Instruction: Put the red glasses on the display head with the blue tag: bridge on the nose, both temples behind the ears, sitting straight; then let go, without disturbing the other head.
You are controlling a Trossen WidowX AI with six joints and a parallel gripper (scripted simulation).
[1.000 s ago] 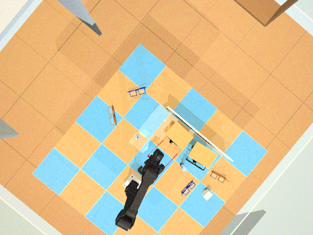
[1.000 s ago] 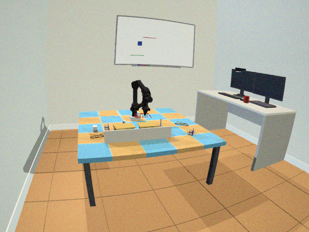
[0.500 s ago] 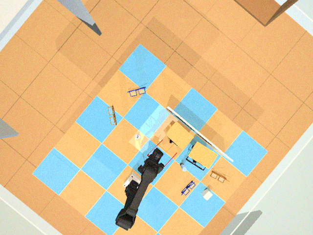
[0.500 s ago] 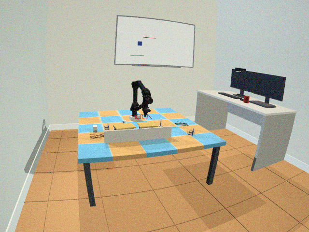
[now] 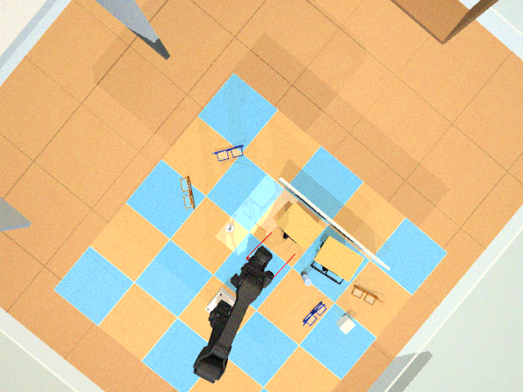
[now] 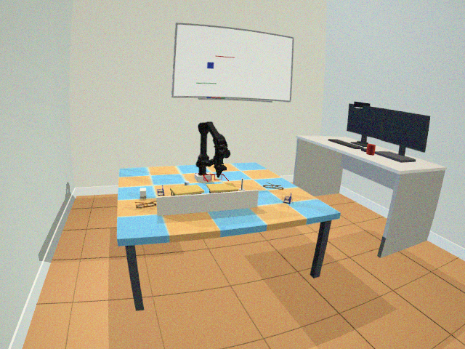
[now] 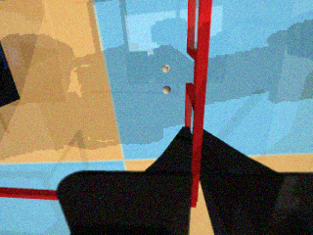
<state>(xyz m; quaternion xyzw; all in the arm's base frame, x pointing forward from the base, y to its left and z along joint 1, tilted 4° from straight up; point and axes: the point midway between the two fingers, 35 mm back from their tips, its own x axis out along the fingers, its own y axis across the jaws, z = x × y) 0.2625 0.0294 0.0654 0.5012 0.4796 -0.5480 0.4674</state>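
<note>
The red glasses lies 40 mm ahead of my gripper tip, 40 mm to the right of it and 10 mm above it. From my gripper tip the other things lie so: white cube (10 mm ahead, 520 mm to the right, 60 mm below); blue glasses (40 mm behind, 390 mm to the right, 80 mm below); long white panel (340 mm ahead, 180 mm to the right, 40 mm below).
</note>
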